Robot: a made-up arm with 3 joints.
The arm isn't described. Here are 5 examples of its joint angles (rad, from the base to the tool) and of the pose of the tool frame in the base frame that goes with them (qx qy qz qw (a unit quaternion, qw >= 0); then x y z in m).
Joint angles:
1: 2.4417 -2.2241 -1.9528
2: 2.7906 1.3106 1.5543
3: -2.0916 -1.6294 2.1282
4: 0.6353 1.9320 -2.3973
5: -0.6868 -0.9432 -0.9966
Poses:
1: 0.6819 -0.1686 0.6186 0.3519 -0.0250 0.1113 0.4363
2: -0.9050 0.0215 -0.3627 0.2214 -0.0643 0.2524 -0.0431
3: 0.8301 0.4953 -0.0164 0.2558 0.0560 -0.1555 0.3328
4: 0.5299 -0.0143 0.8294 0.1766 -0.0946 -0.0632 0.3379
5: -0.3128 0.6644 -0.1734 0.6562 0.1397 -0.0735 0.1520
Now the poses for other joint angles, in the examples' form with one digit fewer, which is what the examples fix.
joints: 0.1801 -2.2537 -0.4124
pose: 0.291 0.618 0.713 0.155 0.018 0.292 0.091
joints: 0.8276 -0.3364 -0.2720
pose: 0.390 0.641 0.264 0.606 0.153 0.044 0.000
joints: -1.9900 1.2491 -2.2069
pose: 0.337 0.735 0.375 0.453 -0.006 0.351 0.377
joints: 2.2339 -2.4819 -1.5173
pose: 0.544 -0.259 0.776 0.187 -0.039 0.114 0.418
